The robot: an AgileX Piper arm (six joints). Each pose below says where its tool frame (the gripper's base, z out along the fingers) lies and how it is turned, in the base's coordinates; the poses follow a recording.
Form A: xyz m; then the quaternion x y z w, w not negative.
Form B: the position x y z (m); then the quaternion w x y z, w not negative. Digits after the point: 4 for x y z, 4 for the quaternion.
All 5 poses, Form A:
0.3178 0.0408 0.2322 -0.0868 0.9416 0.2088 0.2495
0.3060 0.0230 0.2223 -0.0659 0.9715 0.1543 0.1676
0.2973 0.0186 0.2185 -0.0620 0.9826 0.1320 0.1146
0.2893 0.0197 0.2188 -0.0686 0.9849 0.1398 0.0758
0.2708 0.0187 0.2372 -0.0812 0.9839 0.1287 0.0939
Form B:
0.3178 0.0408 0.2322 0.2495 -0.0868 0.9416 0.2088
0.3060 0.0230 0.2223 0.1676 -0.0659 0.9715 0.1543
0.2973 0.0186 0.2185 0.1146 -0.0620 0.9826 0.1320
0.2893 0.0197 0.2188 0.0758 -0.0686 0.9849 0.1398
0.2708 0.0187 0.2372 0.0939 -0.0812 0.9839 0.1287

